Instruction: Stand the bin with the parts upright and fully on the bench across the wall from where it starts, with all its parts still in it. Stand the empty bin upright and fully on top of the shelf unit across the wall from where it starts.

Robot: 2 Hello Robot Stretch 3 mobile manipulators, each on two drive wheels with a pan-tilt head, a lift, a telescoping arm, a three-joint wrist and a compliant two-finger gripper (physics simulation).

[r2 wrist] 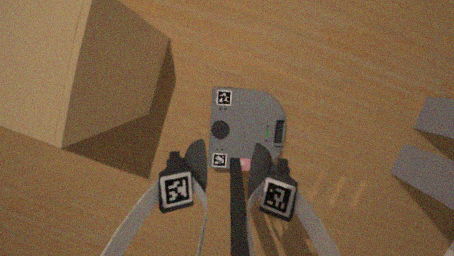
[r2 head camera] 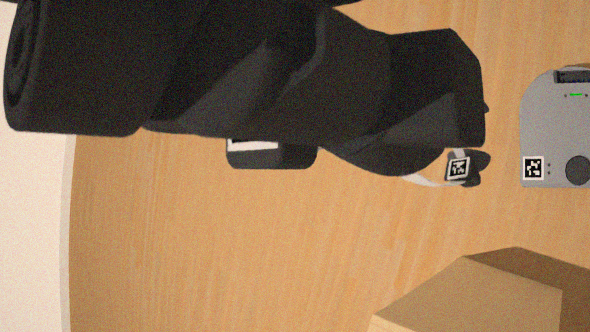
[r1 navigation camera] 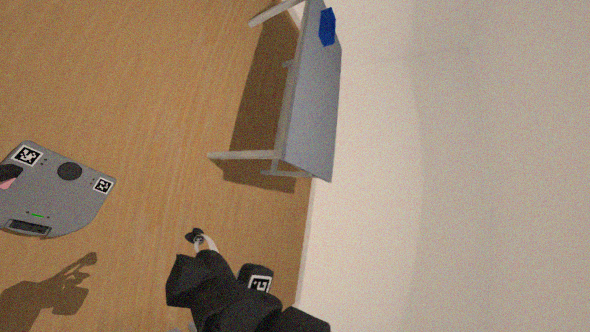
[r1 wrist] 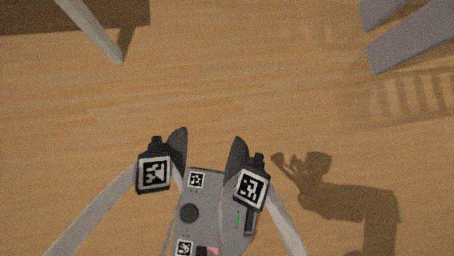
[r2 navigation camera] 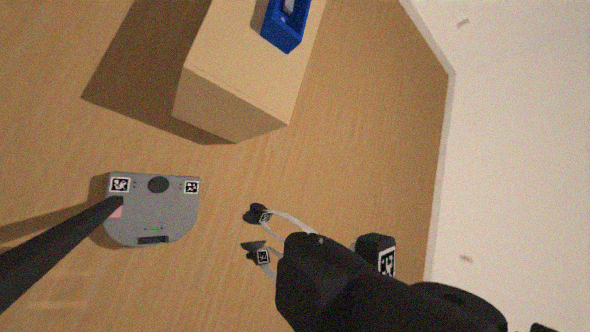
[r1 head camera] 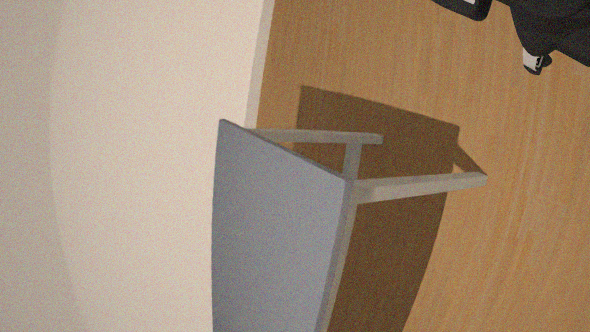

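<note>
A blue bin (r2 navigation camera: 284,36) with grey parts inside stands upright on the tan shelf unit (r2 navigation camera: 235,75) (r2 head camera: 480,295) (r2 wrist: 35,65), partly cut off by the view's top edge. Another blue bin (r1 navigation camera: 327,27) sits at the far end of the grey-blue bench (r1 navigation camera: 311,105) (r1 head camera: 275,225); its inside is hidden. The r1 gripper (r1 wrist: 208,150) is open, its fingers apart with floor and a robot base behind, away from the bench's near end. The r2 gripper (r2 wrist: 228,160) (r2 navigation camera: 253,230) is open, beside the shelf unit's near end and apart from the bin.
Grey robot bases (r1 navigation camera: 65,200) (r1 wrist: 200,230) (r2 head camera: 550,125) (r2 navigation camera: 152,215) (r2 wrist: 245,115) stand on the floor. A bench leg (r1 wrist: 97,37) shows in the r1 wrist view. Grey-blue slabs (r1 wrist: 410,40) (r2 wrist: 430,175) lie at the right of both wrist views. Pale walls (r1 head camera: 150,150) (r1 navigation camera: 450,200) (r2 navigation camera: 525,175) bound the floor.
</note>
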